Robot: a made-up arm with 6 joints.
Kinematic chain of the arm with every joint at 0, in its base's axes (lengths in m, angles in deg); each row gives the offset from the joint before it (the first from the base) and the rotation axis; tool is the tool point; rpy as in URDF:
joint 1: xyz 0 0 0.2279 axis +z
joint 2: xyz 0 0 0 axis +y
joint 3: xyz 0.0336 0 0.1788 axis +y
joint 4: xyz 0.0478 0 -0.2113 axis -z
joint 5: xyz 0 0 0 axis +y
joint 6: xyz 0.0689 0 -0.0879 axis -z
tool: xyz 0 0 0 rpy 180 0 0
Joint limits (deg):
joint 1: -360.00..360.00
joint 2: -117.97..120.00
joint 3: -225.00..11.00
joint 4: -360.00..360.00
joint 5: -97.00..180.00
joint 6: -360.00..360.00
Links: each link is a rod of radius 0.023 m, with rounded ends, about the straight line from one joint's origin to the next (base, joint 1, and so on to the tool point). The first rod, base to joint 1, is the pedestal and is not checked.
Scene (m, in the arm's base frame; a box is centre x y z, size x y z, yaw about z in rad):
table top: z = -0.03
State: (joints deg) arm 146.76 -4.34 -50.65 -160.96 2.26 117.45
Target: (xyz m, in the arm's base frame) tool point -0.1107 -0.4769 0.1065
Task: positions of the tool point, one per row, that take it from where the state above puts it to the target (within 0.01 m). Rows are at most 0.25 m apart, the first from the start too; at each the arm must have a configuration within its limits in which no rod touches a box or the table.
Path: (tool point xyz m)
1: -0.2197 0.1697 0.3605
2: -0.1559 0.1593 0.5008
3: -0.0658 0.0760 0.6078
4: 0.0122 -0.0713 0.6502
5: 0.0458 -0.2474 0.6104
6: 0.0235 -0.4021 0.4902
7: -0.0402 -0.4877 0.3102
8: -0.1107 -0.4769 0.1065

